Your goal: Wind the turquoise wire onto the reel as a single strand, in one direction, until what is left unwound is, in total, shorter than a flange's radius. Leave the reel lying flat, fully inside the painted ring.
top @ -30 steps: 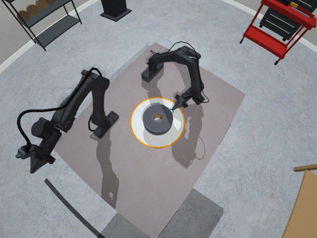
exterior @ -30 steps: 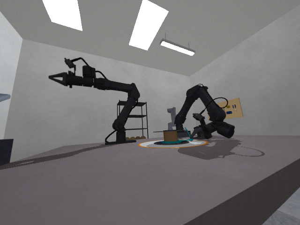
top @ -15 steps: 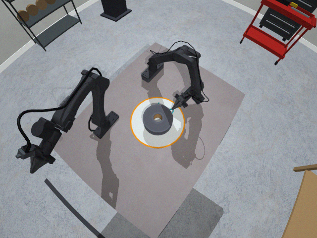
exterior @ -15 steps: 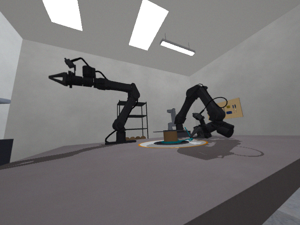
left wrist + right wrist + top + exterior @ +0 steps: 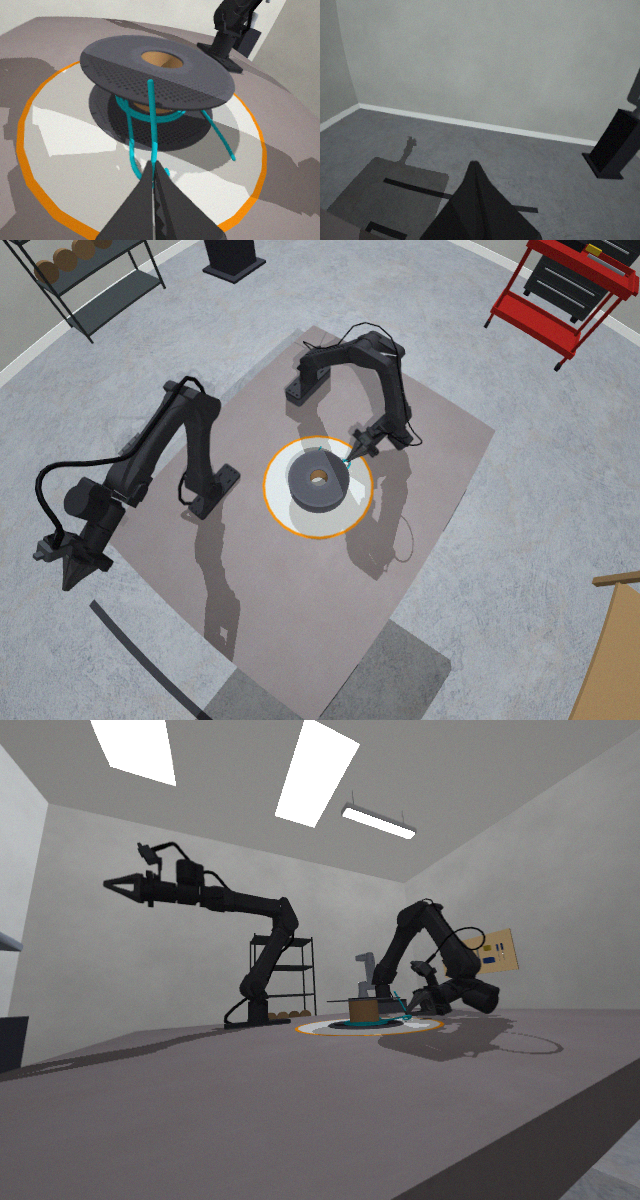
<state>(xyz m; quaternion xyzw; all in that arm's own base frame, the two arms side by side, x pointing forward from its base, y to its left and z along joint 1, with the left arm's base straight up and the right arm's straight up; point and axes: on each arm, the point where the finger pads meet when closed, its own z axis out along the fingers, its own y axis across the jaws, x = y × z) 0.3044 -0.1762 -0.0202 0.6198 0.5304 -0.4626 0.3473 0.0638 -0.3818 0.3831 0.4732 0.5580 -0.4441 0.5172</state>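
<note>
My right hand is 600 mm to the right of the reel, 350 mm above it and 200 mm short of it. From my right hand the other things lie so: orange painted ring: 610 mm to the left, 390 mm below, 200 mm ahead.
</note>
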